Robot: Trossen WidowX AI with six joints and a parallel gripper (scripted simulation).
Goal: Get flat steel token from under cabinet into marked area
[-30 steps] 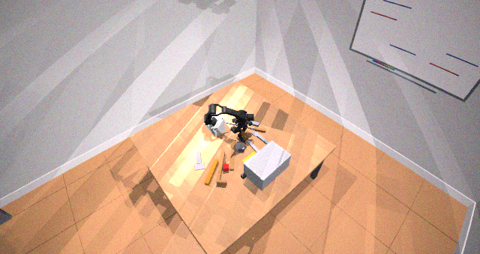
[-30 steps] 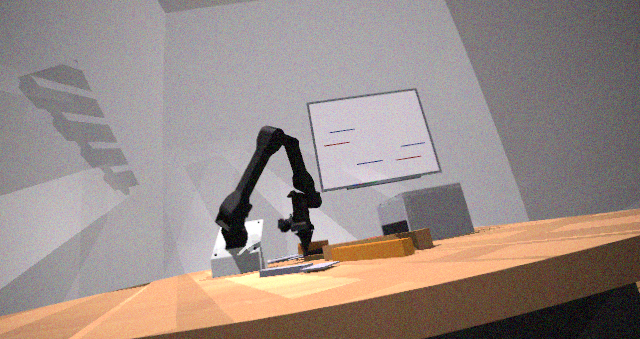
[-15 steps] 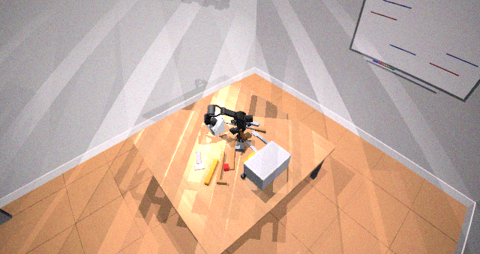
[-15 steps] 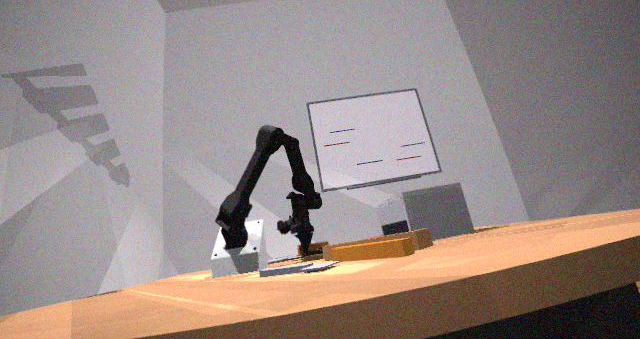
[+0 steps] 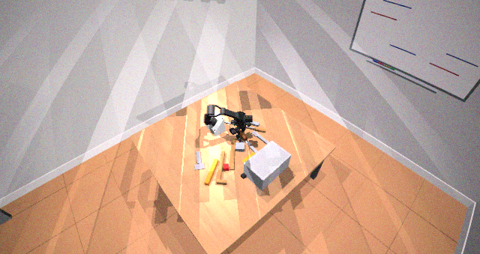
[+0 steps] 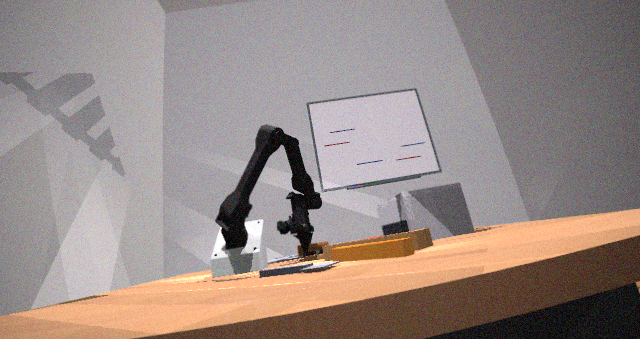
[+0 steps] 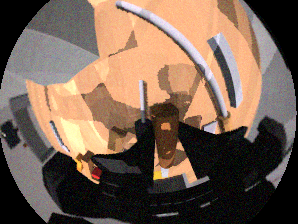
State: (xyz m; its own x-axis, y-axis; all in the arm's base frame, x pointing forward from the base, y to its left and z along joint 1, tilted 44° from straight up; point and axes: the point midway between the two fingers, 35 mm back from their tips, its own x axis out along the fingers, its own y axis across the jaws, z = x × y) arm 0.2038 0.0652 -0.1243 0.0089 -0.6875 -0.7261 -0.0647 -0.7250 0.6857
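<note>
Right now my gripper tip is 11 cm short of the grey block and 9 cm to the left of it. Also, from my gripper tip: thin wooden stick 12 cm ahead, 17 cm to the right, 1 cm below; red block 20 cm ahead, 30 cm to the right; grey bar 6 cm behind, 17 cm to the left, 1 cm below.
</note>
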